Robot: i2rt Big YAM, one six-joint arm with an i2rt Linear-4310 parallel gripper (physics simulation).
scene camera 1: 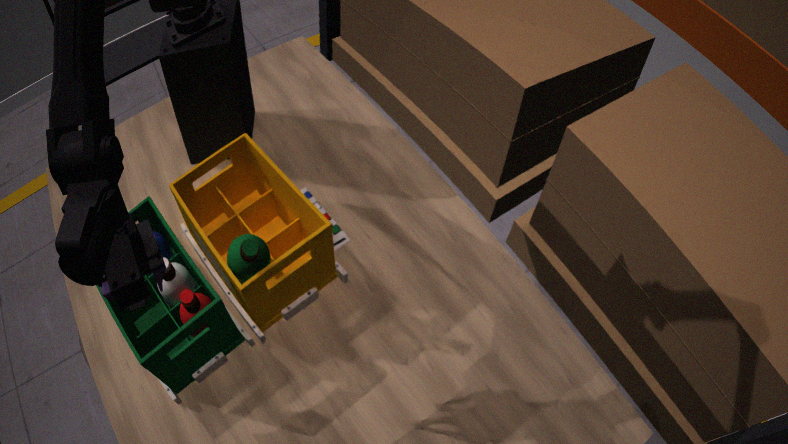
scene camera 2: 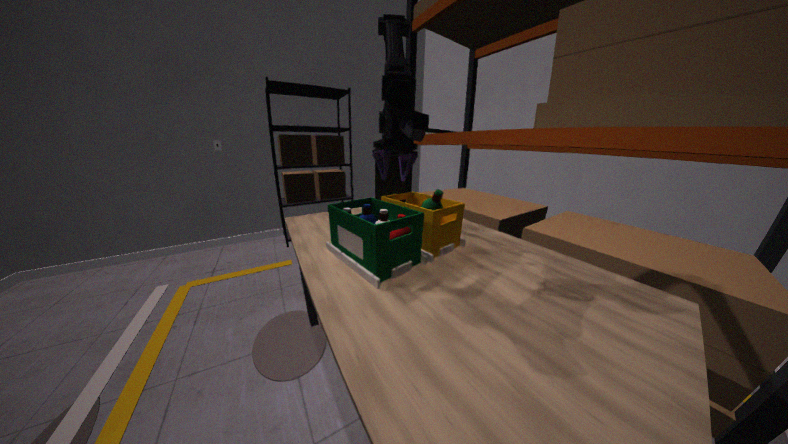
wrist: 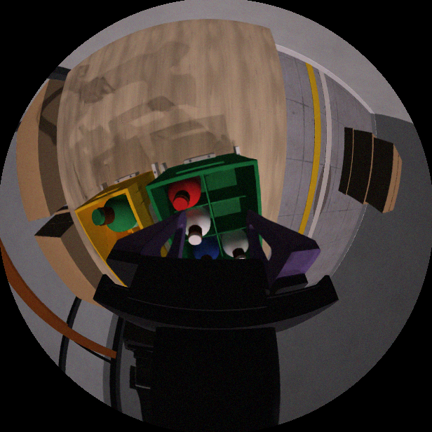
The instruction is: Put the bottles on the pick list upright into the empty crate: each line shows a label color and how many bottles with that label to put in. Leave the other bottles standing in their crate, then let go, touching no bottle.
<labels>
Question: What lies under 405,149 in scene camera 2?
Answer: My gripper.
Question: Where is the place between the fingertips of my gripper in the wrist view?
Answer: At 215,215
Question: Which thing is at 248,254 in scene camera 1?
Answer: A green bottle.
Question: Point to a green bottle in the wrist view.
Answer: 116,213
</labels>
